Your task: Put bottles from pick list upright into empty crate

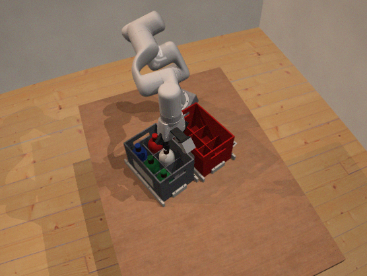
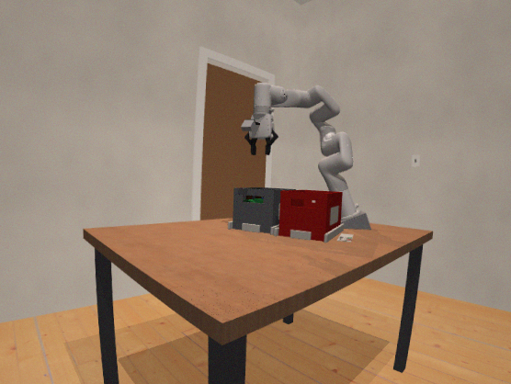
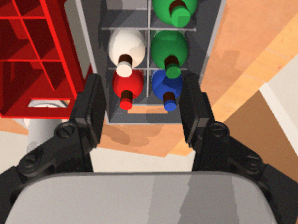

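My hand is 25 cm above the red bottle, 19 cm past it and 3 cm to the left of it. The rest, counted from my hand: white bottle (25 cm below, 11 cm behind, 1 cm to the right); then grey crate (25 cm below, 9 cm behind, 5 cm to the right); then green bottle (25 cm below, 9 cm to the right, 8 cm behind).
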